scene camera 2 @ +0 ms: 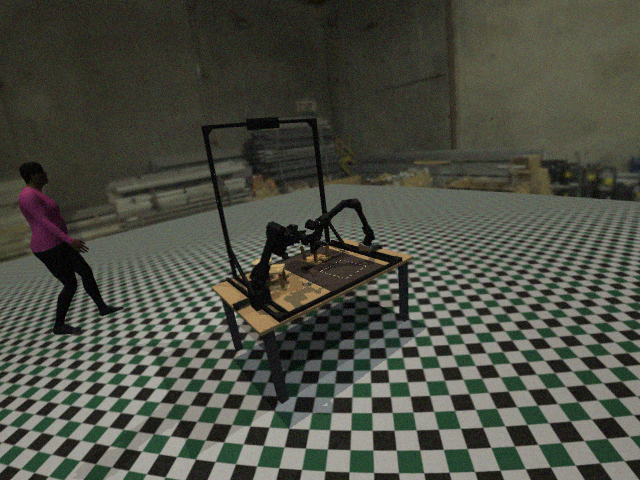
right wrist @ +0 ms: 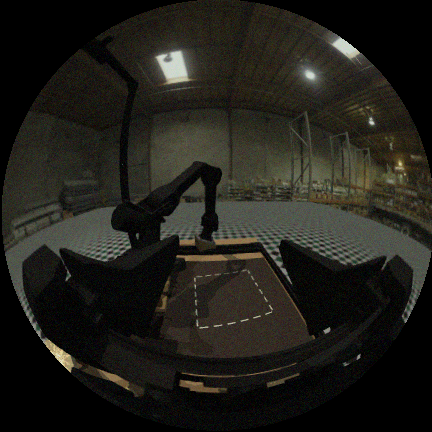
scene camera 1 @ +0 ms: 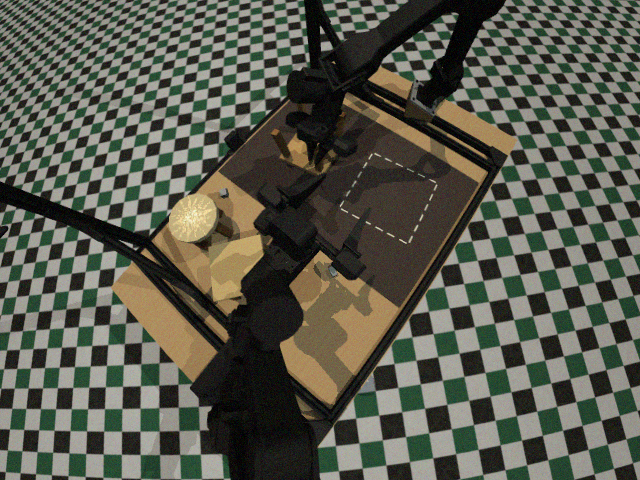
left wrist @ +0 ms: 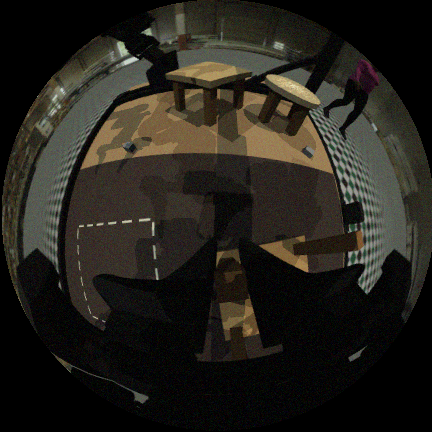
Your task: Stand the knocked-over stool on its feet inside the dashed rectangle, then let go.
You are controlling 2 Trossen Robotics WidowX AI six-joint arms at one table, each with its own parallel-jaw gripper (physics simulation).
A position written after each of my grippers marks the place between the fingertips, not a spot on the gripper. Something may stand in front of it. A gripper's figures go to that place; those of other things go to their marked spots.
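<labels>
I look at my right gripper (scene camera 1: 347, 190), which is 0.35 m from the lens. My left gripper (scene camera 1: 313, 162) is 0.64 m from the lens.
</labels>
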